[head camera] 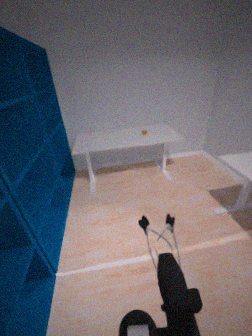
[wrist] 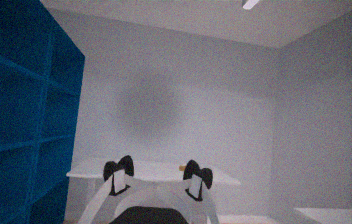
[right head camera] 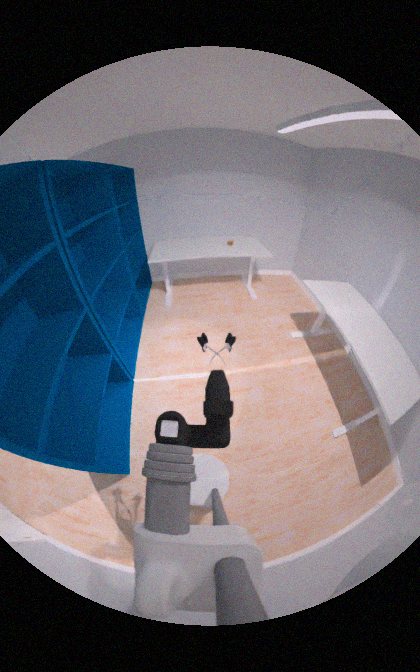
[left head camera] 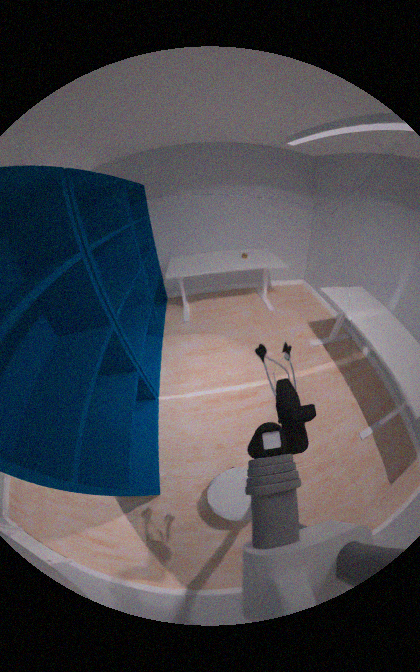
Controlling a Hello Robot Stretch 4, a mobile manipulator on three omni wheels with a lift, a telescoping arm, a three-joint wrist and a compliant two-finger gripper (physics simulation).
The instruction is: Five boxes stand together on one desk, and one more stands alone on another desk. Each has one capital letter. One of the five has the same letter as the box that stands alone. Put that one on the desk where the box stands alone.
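Pixels of known places: gripper, fingertip midpoint: (head camera: pixel 155 216) (wrist: pixel 159 170) (right head camera: pixel 216 333) (left head camera: pixel 271 344); robot's base at its link origin: (right head camera: pixel 201 478) (left head camera: pixel 236 492).
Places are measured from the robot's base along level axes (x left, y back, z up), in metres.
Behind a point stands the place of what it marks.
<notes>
A small orange-brown box (head camera: pixel 144 132) {x -0.311, y -2.444, z 0.727 m} (left head camera: pixel 244 255) {x -0.314, y -2.444, z 0.729 m} (right head camera: pixel 230 243) {x -0.326, y -2.444, z 0.715 m} (wrist: pixel 182 168) {x -0.312, y -2.443, z 0.721 m} stands alone on the white desk (head camera: pixel 107 141) {x 0.236, y -2.273, z 0.692 m} (left head camera: pixel 200 263) {x 0.272, y -2.316, z 0.692 m} (right head camera: pixel 185 251) {x 0.242, y -2.208, z 0.692 m} (wrist: pixel 95 169) {x 0.508, y -2.192, z 0.692 m} at the far wall. Its letter is too small to read. My gripper (head camera: pixel 157 222) {x -0.087, y -0.484, z 1.101 m} (left head camera: pixel 274 351) {x -0.087, y -0.484, z 1.101 m} (right head camera: pixel 216 342) {x -0.087, y -0.484, z 1.101 m} (wrist: pixel 159 170) {x -0.087, y -0.484, z 1.101 m} is open, with nothing between its fingers, above the floor and well short of that desk. In the wrist view the box shows just left of the right fingertip, far beyond it. The five boxes that stand together do not show in these views.
A tall blue shelf unit (head camera: pixel 59 125) {x 1.009, y -2.683, z 0.865 m} (left head camera: pixel 156 270) {x 1.000, y -2.681, z 0.524 m} (right head camera: pixel 142 250) {x 0.983, y -2.686, z 0.578 m} (wrist: pixel 75 100) {x 0.981, y -2.685, z 1.341 m} stands close on the left. A second white desk (head camera: pixel 242 162) {x -1.160, y -1.450, z 0.692 m} (left head camera: pixel 370 320) {x -1.318, y -1.054, z 0.692 m} (right head camera: pixel 350 310) {x -1.369, y -1.155, z 0.692 m} (wrist: pixel 325 214) {x -1.152, y -1.534, z 0.692 m} stands along the right wall, with its legs and a shadow beneath.
</notes>
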